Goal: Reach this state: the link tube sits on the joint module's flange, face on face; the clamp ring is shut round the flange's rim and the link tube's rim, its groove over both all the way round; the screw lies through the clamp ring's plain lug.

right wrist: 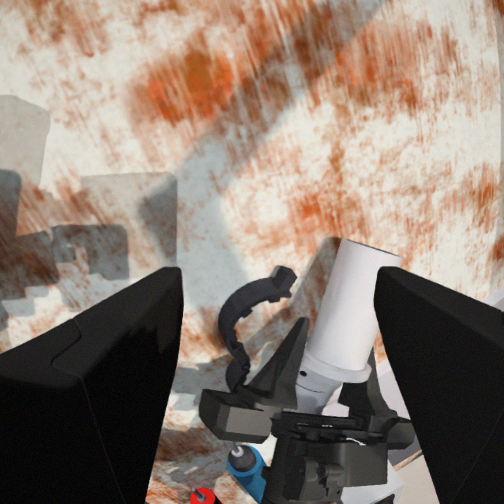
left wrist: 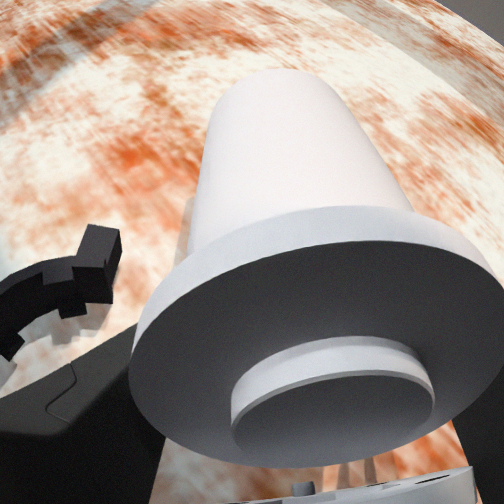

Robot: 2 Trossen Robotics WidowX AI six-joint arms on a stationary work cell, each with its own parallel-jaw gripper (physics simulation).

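Observation:
My left gripper point(left wrist: 300, 380) is shut on the white link tube point(left wrist: 295, 200), gripping it near its wide flanged end. The tube is tilted, and its dark end face with a raised spigot point(left wrist: 332, 395) faces the camera. A sliver of the pale grey joint module flange point(left wrist: 400, 489) shows at the bottom edge, below the tube and apart from it. The black clamp ring point(left wrist: 55, 295) lies open on the table to the left. In the right wrist view my right gripper point(right wrist: 277, 320) is open and empty, some way from the tube point(right wrist: 352, 310) and the ring point(right wrist: 245, 320).
The left arm's dark gripper body point(right wrist: 310, 430) fills the lower middle of the right wrist view. A small blue object point(right wrist: 245, 465) and a small red object point(right wrist: 202, 496) lie near it; I cannot tell what they are. The table top is mottled rust and white.

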